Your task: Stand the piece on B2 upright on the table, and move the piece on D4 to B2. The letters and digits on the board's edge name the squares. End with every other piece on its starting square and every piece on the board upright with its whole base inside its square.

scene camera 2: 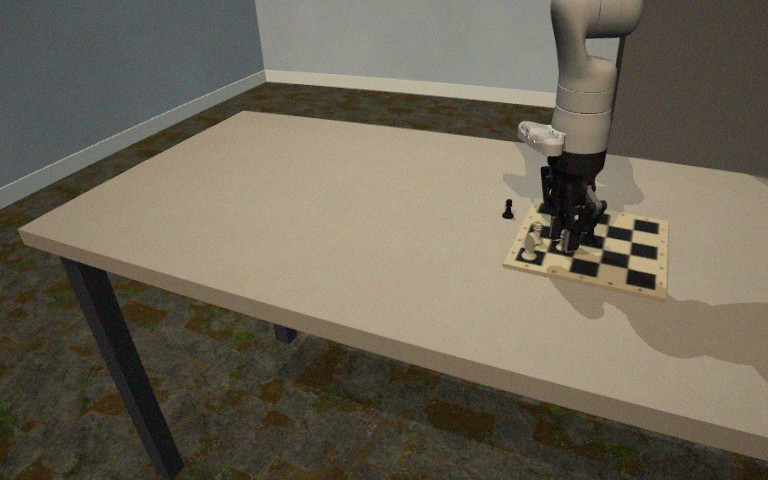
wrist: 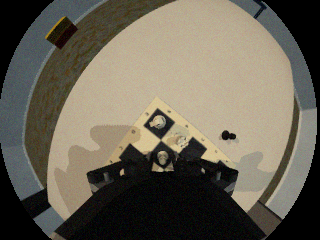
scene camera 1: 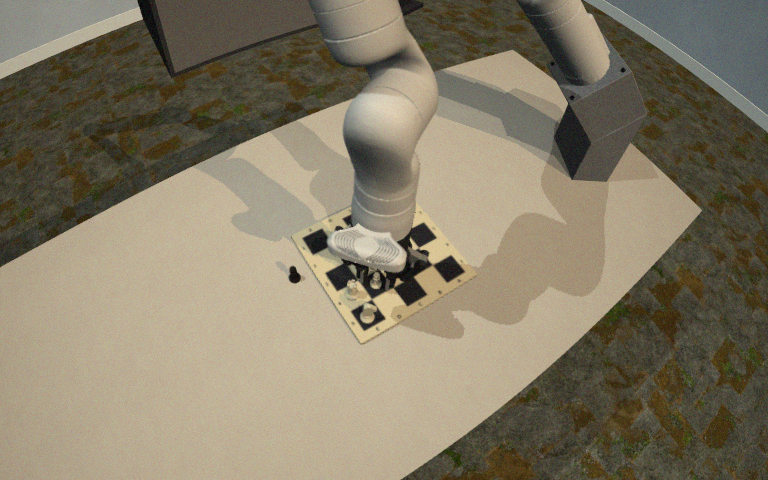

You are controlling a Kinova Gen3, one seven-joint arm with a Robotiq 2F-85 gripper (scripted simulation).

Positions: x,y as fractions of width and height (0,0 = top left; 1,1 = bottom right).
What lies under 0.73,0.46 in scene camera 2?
My gripper.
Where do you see a chessboard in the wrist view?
At 0.45,0.58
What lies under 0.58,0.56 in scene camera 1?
A chessboard.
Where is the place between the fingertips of my gripper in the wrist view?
0.51,0.66
